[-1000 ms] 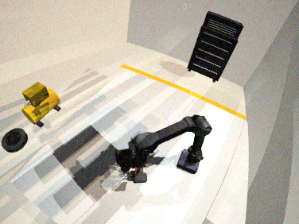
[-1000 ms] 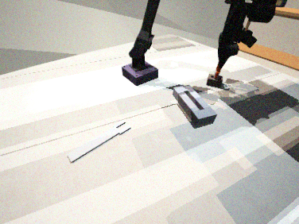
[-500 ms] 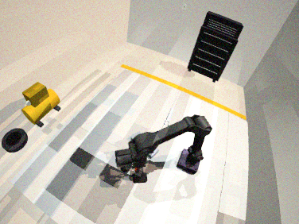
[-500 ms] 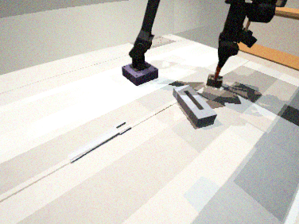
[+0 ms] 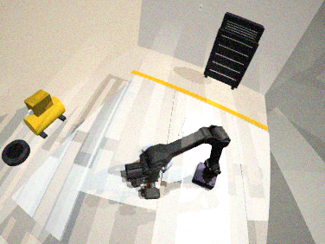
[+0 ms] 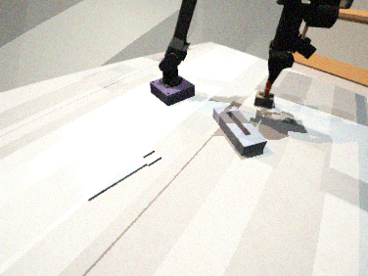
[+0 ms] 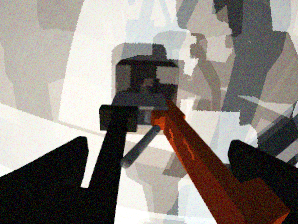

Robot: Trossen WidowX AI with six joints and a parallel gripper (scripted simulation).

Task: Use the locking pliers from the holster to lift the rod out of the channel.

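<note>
Now: gripper tip 19 cm to the left of the grey channel block, 8 cm above it and 6 cm short of it. Also, from my gripper tip: box-shaped holster (9 cm below, 1 cm to the left).
</note>
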